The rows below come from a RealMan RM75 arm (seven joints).
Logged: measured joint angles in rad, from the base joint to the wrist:
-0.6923 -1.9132 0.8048 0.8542 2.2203 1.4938 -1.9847
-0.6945 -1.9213 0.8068 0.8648 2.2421 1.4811 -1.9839
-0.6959 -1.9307 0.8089 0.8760 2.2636 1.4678 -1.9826
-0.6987 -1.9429 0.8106 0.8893 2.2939 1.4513 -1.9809
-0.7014 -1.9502 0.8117 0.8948 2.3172 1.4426 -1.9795
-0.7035 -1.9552 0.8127 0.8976 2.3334 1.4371 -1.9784
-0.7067 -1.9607 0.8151 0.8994 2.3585 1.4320 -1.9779
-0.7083 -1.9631 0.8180 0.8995 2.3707 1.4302 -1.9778
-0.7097 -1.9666 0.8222 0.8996 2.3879 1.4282 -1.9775
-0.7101 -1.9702 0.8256 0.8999 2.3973 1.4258 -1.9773
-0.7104 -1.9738 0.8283 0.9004 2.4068 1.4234 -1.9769
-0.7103 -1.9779 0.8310 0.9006 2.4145 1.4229 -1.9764
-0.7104 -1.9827 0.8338 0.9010 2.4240 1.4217 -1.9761
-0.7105 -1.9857 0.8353 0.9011 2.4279 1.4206 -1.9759
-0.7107 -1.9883 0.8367 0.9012 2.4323 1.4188 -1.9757
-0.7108 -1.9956 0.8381 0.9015 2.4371 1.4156 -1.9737
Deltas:
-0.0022 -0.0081 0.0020 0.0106 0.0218 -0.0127 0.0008
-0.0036 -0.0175 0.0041 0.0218 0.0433 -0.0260 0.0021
-0.0064 -0.0297 0.0058 0.0351 0.0736 -0.0425 0.0038
-0.0091 -0.0370 0.0069 0.0406 0.0969 -0.0512 0.0052
-0.0112 -0.0420 0.0079 0.0434 0.1131 -0.0567 0.0063
-0.0144 -0.0475 0.0103 0.0452 0.1382 -0.0618 0.0068
-0.0160 -0.0499 0.0132 0.0453 0.1504 -0.0636 0.0069
-0.0174 -0.0534 0.0174 0.0454 0.1676 -0.0656 0.0072
-0.0178 -0.0570 0.0208 0.0457 0.1770 -0.0680 0.0074
-0.0181 -0.0606 0.0235 0.0462 0.1865 -0.0704 0.0078
-0.0180 -0.0647 0.0262 0.0464 0.1942 -0.0709 0.0083
-0.0181 -0.0695 0.0290 0.0468 0.2037 -0.0721 0.0086
-0.0182 -0.0725 0.0305 0.0469 0.2076 -0.0732 0.0088
-0.0184 -0.0751 0.0319 0.0470 0.2120 -0.0750 0.0090
-0.0185 -0.0824 0.0333 0.0473 0.2168 -0.0782 0.0110

